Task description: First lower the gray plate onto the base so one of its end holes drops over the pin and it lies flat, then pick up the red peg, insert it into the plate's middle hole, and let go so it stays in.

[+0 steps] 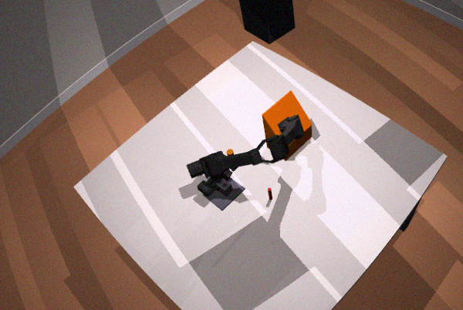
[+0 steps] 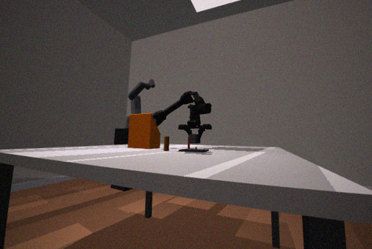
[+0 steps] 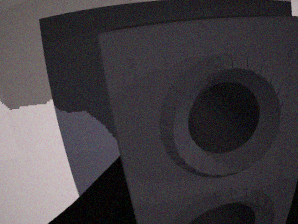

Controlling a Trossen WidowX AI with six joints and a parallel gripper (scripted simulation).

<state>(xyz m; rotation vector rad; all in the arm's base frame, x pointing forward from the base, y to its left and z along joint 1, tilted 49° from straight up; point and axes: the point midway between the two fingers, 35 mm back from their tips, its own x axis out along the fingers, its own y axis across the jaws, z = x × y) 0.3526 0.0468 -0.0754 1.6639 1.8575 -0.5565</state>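
The base lies 4 cm below my gripper tip and 1 cm to the left of it. Round my gripper tip: red peg 17 cm to the left, 12 cm behind, 1 cm below; gray plate 3 cm above; small orange cylinder 13 cm behind, 9 cm to the right, 1 cm below.
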